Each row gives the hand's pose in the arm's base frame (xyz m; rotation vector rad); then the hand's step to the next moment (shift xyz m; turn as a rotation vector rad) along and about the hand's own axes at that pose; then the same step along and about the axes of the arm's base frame.
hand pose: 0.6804 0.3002 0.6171 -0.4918 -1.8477 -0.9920
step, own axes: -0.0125 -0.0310 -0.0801 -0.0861 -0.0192 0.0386
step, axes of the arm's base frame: 0.0288 -0.0816 -0.0063 0.0059 0.0266 -0.0924
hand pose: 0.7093 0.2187 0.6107 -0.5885 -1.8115 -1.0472
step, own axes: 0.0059 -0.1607 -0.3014 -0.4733 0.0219 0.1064
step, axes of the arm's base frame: 0.0221 -0.3409 0.0012 0.1791 0.1226 -0.4344
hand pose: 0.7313 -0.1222 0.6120 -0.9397 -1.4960 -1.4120
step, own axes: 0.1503 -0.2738 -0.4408 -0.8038 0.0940 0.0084
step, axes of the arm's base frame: -0.2707 -0.4656 0.0426 0.3718 0.0409 -0.7177
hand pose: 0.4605 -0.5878 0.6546 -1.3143 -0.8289 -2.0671
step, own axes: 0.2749 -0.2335 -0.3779 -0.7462 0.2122 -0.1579
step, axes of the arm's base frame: -0.4911 -0.1595 0.0794 0.3389 -0.1673 -0.6956
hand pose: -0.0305 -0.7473 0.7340 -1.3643 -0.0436 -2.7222
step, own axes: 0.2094 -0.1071 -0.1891 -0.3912 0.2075 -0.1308
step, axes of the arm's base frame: -0.2860 0.0783 0.0562 0.1489 -0.1868 -0.3952
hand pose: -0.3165 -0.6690 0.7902 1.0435 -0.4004 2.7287
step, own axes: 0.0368 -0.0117 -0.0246 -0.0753 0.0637 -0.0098
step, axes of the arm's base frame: -0.0391 0.0219 0.0094 0.0318 -0.0633 -0.0694
